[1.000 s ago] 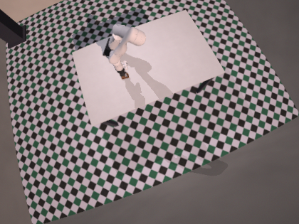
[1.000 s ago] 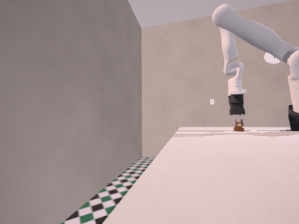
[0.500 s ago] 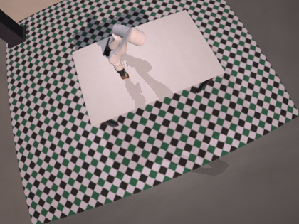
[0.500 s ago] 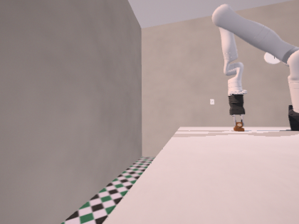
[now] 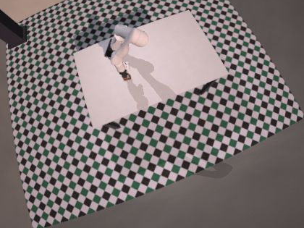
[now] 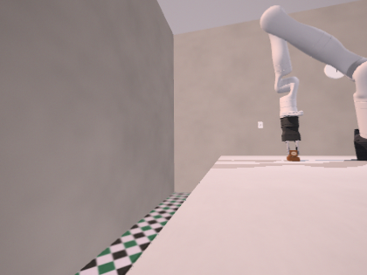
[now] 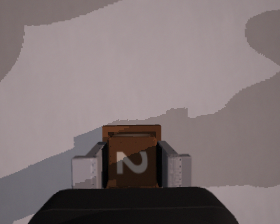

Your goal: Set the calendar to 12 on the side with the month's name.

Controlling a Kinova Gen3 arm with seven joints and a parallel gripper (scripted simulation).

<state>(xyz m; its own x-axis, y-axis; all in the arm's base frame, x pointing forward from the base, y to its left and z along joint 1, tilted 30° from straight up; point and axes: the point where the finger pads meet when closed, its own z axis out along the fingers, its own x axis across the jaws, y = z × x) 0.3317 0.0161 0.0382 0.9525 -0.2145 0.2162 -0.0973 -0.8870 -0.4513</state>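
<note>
Now: the brown wooden tray 2 cm to the right of my hand and 4 cm below it. From my hand the other things lie so: brown cube (1 cm below).
</note>
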